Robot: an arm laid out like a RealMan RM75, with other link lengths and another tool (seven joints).
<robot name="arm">
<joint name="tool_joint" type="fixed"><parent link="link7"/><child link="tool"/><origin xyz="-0.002 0.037 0.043" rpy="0 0.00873 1.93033"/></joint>
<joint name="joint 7" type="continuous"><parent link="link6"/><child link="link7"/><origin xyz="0 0 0.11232"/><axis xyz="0 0 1"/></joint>
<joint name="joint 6" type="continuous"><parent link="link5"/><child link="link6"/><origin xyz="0 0 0"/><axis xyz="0 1 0"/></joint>
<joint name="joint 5" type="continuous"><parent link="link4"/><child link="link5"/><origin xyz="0 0 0.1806"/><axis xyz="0 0 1"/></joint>
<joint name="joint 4" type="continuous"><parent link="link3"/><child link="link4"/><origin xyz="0 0 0"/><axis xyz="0 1 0"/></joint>
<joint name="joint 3" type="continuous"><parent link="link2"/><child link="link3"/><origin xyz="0 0 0.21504"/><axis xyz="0 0 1"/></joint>
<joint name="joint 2" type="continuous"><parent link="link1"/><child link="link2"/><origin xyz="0 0 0"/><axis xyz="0 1 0"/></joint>
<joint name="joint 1" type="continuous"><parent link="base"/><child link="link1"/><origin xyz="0 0 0.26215"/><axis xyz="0 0 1"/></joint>
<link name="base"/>
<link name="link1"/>
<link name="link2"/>
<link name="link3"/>
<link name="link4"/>
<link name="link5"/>
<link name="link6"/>
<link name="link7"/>
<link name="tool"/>
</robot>
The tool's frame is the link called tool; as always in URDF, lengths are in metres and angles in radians. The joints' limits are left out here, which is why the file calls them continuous.
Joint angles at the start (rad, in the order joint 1, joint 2, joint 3, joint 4, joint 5, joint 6, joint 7):
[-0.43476 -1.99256 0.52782 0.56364 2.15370 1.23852 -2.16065]
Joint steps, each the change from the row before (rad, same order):
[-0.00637 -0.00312 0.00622 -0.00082 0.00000 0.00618 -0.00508]
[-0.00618 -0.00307 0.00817 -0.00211 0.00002 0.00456 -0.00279]
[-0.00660 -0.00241 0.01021 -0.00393 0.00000 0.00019 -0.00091]
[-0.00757 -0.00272 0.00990 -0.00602 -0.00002 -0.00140 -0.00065]
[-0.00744 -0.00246 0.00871 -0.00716 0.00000 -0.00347 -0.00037]
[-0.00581 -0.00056 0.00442 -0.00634 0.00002 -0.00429 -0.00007]
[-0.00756 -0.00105 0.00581 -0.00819 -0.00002 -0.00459 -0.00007]
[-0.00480 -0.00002 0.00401 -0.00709 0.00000 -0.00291 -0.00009]
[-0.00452 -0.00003 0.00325 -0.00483 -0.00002 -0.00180 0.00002]
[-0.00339 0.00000 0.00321 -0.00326 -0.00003 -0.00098 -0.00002]
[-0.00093 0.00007 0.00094 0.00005 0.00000 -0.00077 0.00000]
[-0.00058 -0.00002 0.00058 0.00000 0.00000 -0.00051 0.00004]
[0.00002 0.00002 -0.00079 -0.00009 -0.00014 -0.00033 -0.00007]
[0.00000 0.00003 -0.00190 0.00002 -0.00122 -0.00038 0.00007]
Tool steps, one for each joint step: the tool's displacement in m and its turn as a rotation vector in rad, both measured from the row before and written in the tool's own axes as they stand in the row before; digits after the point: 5 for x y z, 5 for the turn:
[0.00346 -0.00061 0.00219 -0.00550 0.01420 0.00106]
[0.00341 -0.00009 0.00245 -0.00735 0.01354 0.00329]
[0.00292 0.00009 0.00279 -0.00856 0.01030 0.00556]
[0.00301 0.00015 0.00321 -0.00860 0.01035 0.00468]
[0.00256 0.00017 0.00317 -0.00768 0.00818 0.00352]
[0.00122 -0.00027 0.00205 -0.00395 0.00339 0.00185]
[0.00183 -0.00025 0.00270 -0.00543 0.00557 0.00237]
[0.00111 0.00011 0.00171 -0.00445 0.00390 0.00049]
[0.00104 -0.00025 0.00139 -0.00327 0.00358 0.00175]
[0.00087 -0.00017 0.00105 -0.00302 0.00301 0.00199]
[0.00009 -0.00025 0.00021 -0.00039 -0.00015 0.00137]
[0.00007 -0.00014 0.00015 -0.00025 -0.00006 0.00084]
[-0.00011 -0.00010 -0.00005 0.00081 -0.00045 -0.00062]
[-0.00017 -0.00040 -0.00016 0.00276 -0.00056 -0.00132]

